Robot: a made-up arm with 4 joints.
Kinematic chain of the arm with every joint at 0, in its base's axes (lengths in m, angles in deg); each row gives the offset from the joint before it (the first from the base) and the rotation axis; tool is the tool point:
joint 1: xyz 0 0 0.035 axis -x
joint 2: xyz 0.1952 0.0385 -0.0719 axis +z
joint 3: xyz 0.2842 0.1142 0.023 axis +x
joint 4: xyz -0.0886 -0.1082 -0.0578 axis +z
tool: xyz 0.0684 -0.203 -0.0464
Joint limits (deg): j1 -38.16..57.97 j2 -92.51..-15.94 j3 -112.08..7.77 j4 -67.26..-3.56
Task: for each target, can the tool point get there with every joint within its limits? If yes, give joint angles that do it. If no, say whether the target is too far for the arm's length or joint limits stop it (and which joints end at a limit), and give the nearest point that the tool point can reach.
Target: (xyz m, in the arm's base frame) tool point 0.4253 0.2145 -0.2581
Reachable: no: joint limits stop it (at a limit: joint 1, joint 2, joint 3, joint 4) | nearest point 0.3863 -0.0427 -0.2462 | short by 0.260 m
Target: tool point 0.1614 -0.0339 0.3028
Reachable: yes | joints 42.44 -63.21 -59.23 -16.70
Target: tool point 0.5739 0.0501 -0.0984
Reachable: no: joint limits stop it (at a limit: joint 1, joint 2, joint 3, joint 4) | nearest point 0.3863 -0.0427 -0.2462 | short by 0.256 m
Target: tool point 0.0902 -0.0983 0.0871
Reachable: yes | joints 24.10 -53.97 -31.98 -58.19
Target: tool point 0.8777 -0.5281 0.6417
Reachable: no: too far | nearest point 0.4791 -0.1699 0.2604 | short by 0.658 m
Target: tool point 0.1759 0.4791 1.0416
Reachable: no: too far | nearest point 0.2631 0.1237 0.3672 | short by 0.767 m
